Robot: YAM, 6 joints.
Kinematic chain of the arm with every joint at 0, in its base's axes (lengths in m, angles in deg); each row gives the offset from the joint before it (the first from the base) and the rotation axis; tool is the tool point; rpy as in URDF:
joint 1: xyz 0 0 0.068 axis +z
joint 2: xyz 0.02 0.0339 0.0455 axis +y
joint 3: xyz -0.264 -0.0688 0 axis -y
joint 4: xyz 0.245 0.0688 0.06 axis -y
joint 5: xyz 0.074 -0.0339 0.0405 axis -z
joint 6: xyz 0.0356 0 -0.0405 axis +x
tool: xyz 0 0 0 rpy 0 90 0
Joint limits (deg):
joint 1: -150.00..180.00
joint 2: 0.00..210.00
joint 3: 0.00..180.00
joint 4: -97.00..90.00
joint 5: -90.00..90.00
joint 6: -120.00..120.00
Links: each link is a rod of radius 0.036 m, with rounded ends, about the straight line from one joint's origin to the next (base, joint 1, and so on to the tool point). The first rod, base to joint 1, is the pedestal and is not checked.
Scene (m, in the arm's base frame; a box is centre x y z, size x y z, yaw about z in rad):
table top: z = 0
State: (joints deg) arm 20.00 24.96 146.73 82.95 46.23 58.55
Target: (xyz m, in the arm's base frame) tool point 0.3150 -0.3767 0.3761
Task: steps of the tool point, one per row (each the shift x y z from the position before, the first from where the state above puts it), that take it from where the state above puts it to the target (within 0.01 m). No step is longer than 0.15 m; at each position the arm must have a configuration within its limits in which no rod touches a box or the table.
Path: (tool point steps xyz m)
1: 0.0562 -0.0991 0.0019
2: 0.0777 -0.0835 0.0020
3: 0.0949 -0.0633 0.0019
4: 0.1070 -0.0396 0.0020
5: 0.1134 -0.0138 0.0020
6: 0.1134 0.0128 0.0019
7: 0.1074 0.0387 0.0020
8: 0.0957 0.0625 0.0020

